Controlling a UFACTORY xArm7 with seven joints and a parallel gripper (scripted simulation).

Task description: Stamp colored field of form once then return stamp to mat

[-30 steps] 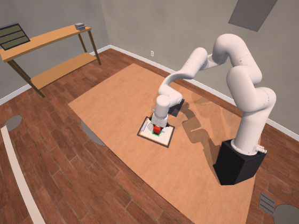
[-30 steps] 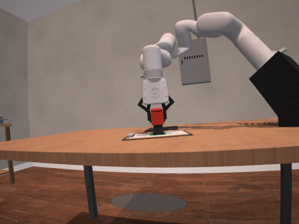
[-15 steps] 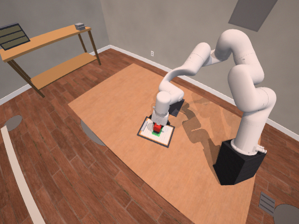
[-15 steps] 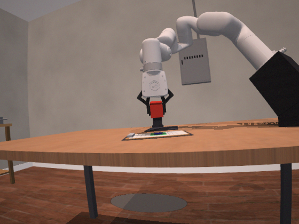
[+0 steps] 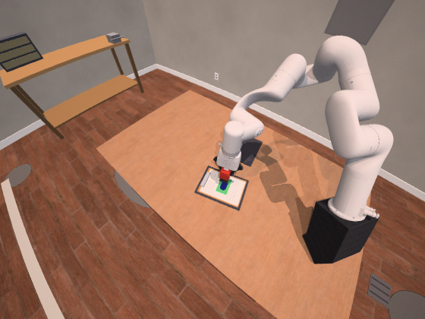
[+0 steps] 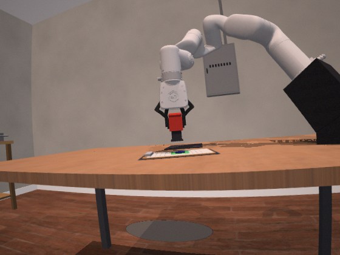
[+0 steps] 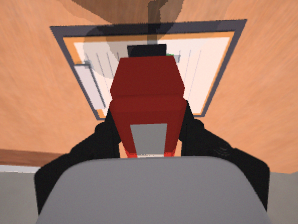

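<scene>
The dark mat lies 6 cm ahead of my hand, 26 cm to the right of it and 11 cm below it. The rest, counted from my hand: form (1 cm behind, 4 cm to the left, 10 cm below); then red stamp (2 cm below); then black stamp base (5 cm below).
</scene>
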